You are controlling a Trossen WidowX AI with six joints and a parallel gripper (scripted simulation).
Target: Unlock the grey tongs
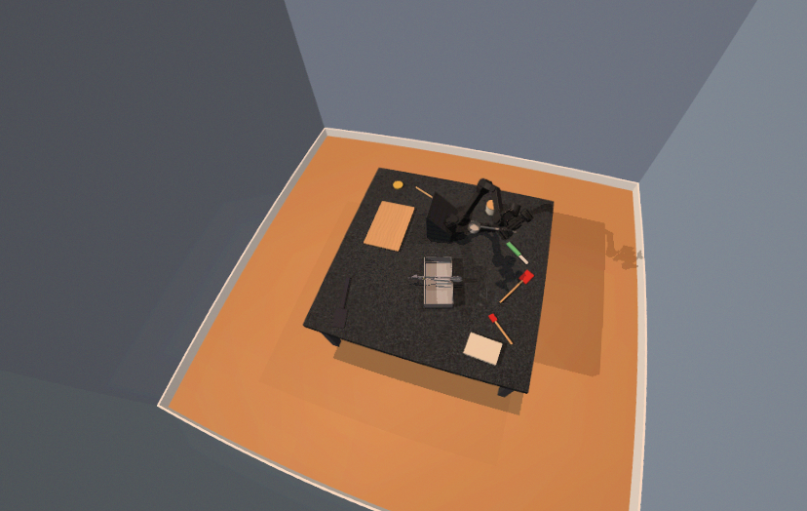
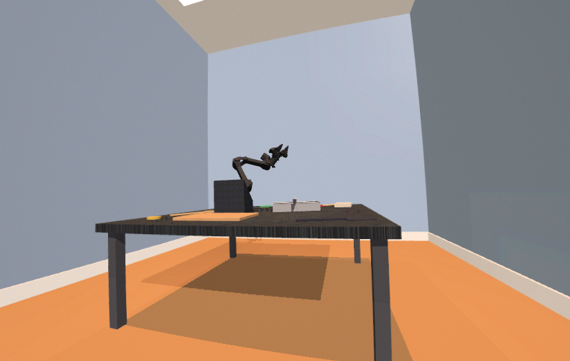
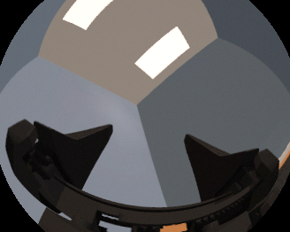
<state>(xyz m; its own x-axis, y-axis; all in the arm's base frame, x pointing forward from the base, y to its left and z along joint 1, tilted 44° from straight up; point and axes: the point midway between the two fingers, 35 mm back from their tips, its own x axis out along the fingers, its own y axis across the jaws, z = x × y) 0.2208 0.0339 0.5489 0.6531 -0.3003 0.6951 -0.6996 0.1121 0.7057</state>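
Now: gripper tip 500 mm above the roasting tin, 340 mm to the left of it and 170 mm short of it. Round my gripper tip: tan can (500 mm below, 460 mm behind, 190 mm to the right); green-handled tool (520 mm below, 190 mm behind, 60 mm to the left); pale board (520 mm below, 460 mm ahead, 20 mm to the left).
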